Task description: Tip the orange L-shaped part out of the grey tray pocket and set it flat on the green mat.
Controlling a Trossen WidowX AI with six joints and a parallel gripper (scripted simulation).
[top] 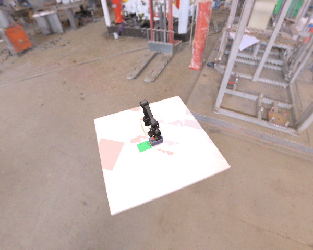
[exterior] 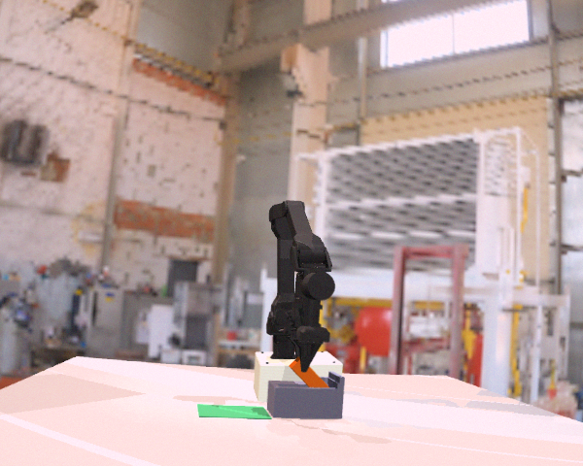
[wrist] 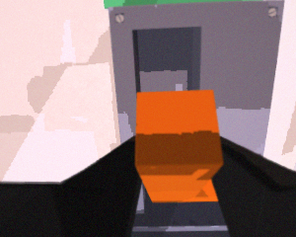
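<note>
Right now the green mat is 14 cm to the right of my gripper tip, 11 cm below it and 3 cm ahead of it. The rest, counted from my gripper tip: orange L-shaped part (3 cm to the left, 3 cm below, 2 cm behind).
</note>
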